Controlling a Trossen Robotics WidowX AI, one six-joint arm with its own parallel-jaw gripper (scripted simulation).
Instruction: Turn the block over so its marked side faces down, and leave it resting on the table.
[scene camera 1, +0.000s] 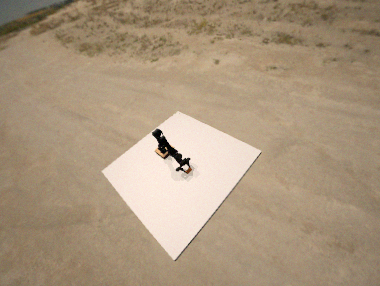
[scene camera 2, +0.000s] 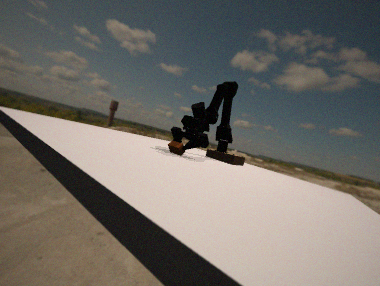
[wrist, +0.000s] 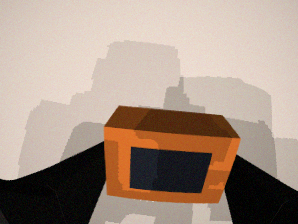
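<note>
My gripper in sight, in the wrist view too. Also visible: a block.
</note>
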